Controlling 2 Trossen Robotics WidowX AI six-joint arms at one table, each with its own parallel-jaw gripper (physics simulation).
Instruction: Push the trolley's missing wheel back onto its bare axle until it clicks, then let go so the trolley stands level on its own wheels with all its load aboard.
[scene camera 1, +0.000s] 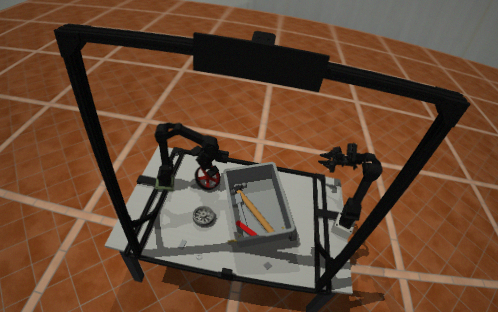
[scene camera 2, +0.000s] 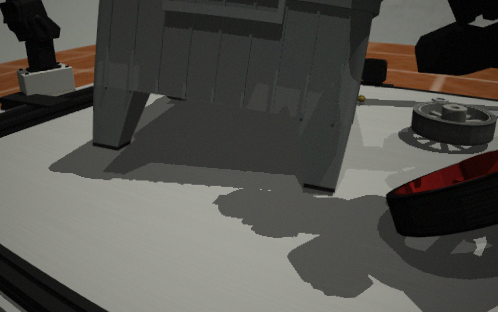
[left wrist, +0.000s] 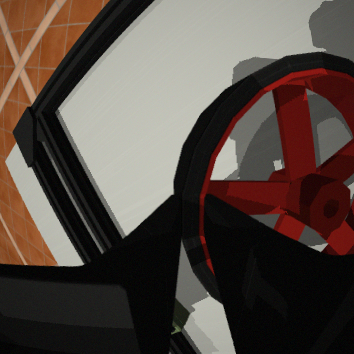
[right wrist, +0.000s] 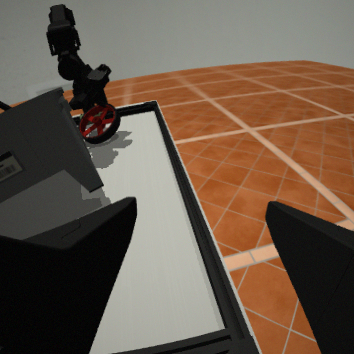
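Where they show: left gripper, between the fingertips: (scene camera 1: 201, 166) (left wrist: 190, 202) (right wrist: 105, 105); right gripper, between the fingertips: (scene camera 1: 318, 158) (right wrist: 201, 207); left arm's base, origin of its link: (scene camera 1: 164, 181); right arm's base, origin of its link: (scene camera 1: 345, 222) (scene camera 2: 43, 68).
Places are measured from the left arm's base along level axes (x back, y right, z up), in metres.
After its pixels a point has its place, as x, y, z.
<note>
The trolley, a grey open tub on legs (scene camera 1: 286, 200) {-0.618, 0.278, 0.169} (scene camera 2: 225, 60) {-0.464, 0.047, 0.096} (right wrist: 35, 135) {-0.600, 0.100, 0.137}, holds a hammer (scene camera 1: 257, 212) {-0.490, 0.267, 0.061} and a red-handled tool (scene camera 1: 245, 229) {-0.420, 0.352, 0.041}. A small brass-coloured tip (scene camera 1: 232, 241) {-0.356, 0.386, -0.011} (scene camera 2: 361, 99) {-0.339, 0.376, -0.017} shows low at its near left corner. My left gripper (scene camera 1: 212, 171) (left wrist: 190, 202) {-0.211, -0.057, 0.066} is shut on the rim of a red-spoked, black-tyred wheel (scene camera 1: 207, 187) {-0.243, 0.056, 0.013} (scene camera 2: 445, 215) {-0.288, -0.075, 0.028} (left wrist: 325, 200) {-0.254, -0.012, 0.044} (right wrist: 100, 123) {-0.260, -0.018, 0.023}. It holds the wheel tilted above the table, left of the trolley's far end in scene camera 1, apart from it. My right gripper (scene camera 1: 322, 158) {-0.891, -0.026, 0.159} (right wrist: 201, 207) {-0.891, -0.026, 0.159} is open and empty, beyond the trolley's far right.
A grey spoked wheel (scene camera 1: 204, 216) {-0.222, 0.246, 0.009} (scene camera 2: 454, 122) {-0.227, 0.185, 0.010} lies flat left of the trolley. A small ring (scene camera 1: 199, 257) {-0.192, 0.462, -0.025}, a pale flat piece (scene camera 1: 183, 243) {-0.115, 0.379, -0.025} and a grey diamond-shaped piece (scene camera 1: 268, 265) {-0.519, 0.519, -0.026} lie near the front. A black frame (scene camera 1: 92, 125) {0.094, 0.440, 0.748} rises over the table.
</note>
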